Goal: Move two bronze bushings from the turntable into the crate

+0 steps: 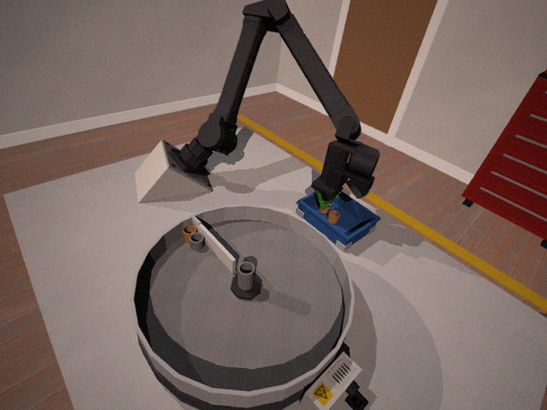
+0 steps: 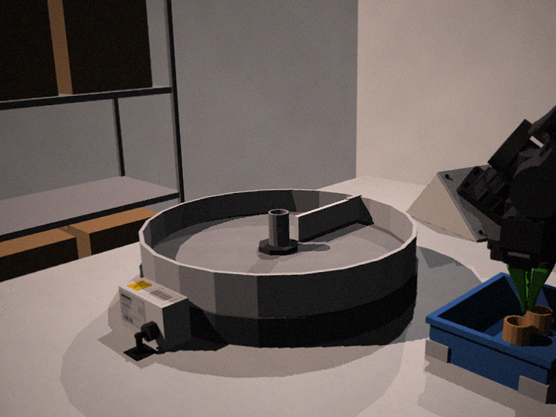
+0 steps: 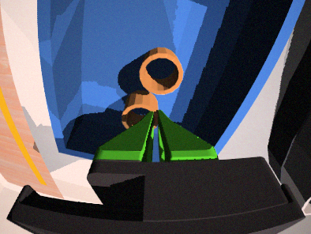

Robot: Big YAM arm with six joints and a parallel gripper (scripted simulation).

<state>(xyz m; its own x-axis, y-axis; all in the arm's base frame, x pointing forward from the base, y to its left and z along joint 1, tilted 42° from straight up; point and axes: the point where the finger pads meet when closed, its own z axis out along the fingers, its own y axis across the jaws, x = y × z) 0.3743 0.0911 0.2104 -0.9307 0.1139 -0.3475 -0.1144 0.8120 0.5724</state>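
Now: hand 5 cm short of the blue crate, 1 cm to the right of it and 1 cm above it. Also, from my hand: turntable 36 cm to the right, 6 cm ahead, 2 cm above.
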